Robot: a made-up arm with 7 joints.
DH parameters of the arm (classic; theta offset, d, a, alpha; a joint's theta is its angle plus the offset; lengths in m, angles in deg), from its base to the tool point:
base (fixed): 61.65 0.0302 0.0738 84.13
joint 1: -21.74 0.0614 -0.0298 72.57
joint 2: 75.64 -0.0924 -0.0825 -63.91
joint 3: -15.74 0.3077 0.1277 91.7
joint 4: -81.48 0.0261 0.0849 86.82
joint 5: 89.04 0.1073 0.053 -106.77
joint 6: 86.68 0.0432 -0.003 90
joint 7: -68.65 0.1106 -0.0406 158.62
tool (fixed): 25.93 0.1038 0 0
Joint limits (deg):
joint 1: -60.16..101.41
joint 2: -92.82..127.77
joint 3: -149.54..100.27
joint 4: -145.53..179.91
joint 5: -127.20..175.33
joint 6: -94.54..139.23
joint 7: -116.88..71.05
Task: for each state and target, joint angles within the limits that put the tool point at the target. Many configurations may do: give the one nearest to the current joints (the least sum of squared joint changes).
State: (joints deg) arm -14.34 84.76 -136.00 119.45 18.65 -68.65 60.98
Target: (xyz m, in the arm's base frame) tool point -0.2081 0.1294 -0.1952
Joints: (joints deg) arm -23.14 63.69 -141.84 121.64 18.31 -70.15 61.24
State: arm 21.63 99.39 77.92 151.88 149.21 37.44 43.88
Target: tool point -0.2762 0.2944 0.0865
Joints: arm 23.84 109.82 86.15 144.04 147.15 37.10 43.65
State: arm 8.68 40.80 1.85 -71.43 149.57 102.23 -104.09
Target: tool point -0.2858 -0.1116 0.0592
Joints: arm -13.14 49.39 3.96 -100.16 147.48 113.16 -100.50
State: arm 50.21 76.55 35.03 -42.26 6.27 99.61 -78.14
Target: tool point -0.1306 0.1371 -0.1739
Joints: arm 48.99 92.08 40.57 -36.64 12.50 99.92 -84.02
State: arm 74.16 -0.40 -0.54 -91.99 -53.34 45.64 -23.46
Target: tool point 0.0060 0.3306 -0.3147
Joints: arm 99.78 40.75 -32.16 -114.35 -73.21 40.54 -6.44
